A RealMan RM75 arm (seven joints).
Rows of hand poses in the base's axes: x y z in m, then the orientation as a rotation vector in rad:
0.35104, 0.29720, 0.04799, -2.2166, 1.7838, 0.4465
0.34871, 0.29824, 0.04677, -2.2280, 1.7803, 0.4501
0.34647, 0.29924, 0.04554, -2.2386, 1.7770, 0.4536
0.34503, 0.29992, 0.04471, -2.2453, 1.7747, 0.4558
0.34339, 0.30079, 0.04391, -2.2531, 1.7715, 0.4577
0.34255, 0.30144, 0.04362, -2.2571, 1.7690, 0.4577
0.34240, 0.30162, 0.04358, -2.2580, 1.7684, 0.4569
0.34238, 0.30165, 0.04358, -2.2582, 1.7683, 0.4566
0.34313, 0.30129, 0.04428, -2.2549, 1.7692, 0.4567
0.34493, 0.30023, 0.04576, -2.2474, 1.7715, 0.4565
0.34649, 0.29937, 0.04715, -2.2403, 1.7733, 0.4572
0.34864, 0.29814, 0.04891, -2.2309, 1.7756, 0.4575
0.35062, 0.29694, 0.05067, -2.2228, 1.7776, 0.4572
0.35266, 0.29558, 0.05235, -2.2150, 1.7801, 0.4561
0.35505, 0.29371, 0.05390, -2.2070, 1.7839, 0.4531
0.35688, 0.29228, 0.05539, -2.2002, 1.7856, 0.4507
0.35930, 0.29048, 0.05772, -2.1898, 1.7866, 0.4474
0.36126, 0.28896, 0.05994, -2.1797, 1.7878, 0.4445
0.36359, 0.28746, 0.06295, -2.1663, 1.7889, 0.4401
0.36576, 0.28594, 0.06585, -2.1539, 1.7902, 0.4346
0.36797, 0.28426, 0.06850, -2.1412, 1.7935, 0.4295
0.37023, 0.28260, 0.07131, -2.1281, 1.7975, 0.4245
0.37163, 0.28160, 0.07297, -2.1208, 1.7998, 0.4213
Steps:
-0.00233, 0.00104, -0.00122, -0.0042, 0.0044, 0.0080
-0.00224, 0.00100, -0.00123, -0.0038, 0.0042, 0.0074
-0.00144, 0.00068, -0.00083, -0.0023, 0.0026, 0.0048
-0.00164, 0.00087, -0.00080, -0.0026, 0.0024, 0.0057
-0.00084, 0.00065, -0.00029, -0.0012, 0.0003, 0.0032
-0.00015, 0.00018, -0.00004, -0.0005, -0.0005, 0.0007
-0.00002, 0.00003, 0.00000, -0.0002, -0.0002, 0.0001
0.00075, -0.00036, 0.00070, 0.0016, -0.0006, -0.0021
0.00180, -0.00106, 0.00148, 0.0035, -0.0016, -0.0050
0.00156, -0.00086, 0.00139, 0.0037, -0.0011, -0.0045
0.00215, -0.00123, 0.00176, 0.0048, -0.0019, -0.0060
0.00198, -0.00120, 0.00176, 0.0039, -0.0020, -0.0052
0.00204, -0.00136, 0.00168, 0.0032, -0.0021, -0.0054
0.00239, -0.00187, 0.00155, 0.0020, -0.0028, -0.0063
0.00183, -0.00143, 0.00149, 0.0026, -0.0029, -0.0047
0.00242, -0.00180, 0.00233, 0.0049, -0.0050, -0.0064
0.00196, -0.00152, 0.00222, 0.0047, -0.0045, -0.0063
0.00233, -0.00150, 0.00301, 0.0063, -0.0065, -0.0082
0.00217, -0.00152, 0.00290, 0.0052, -0.0068, -0.0079
0.00221, -0.00168, 0.00265, 0.0044, -0.0057, -0.0090
0.00226, -0.00166, 0.00281, 0.0043, -0.0054, -0.0095
0.00140, -0.00100, 0.00166, 0.0022, -0.0032, -0.0054

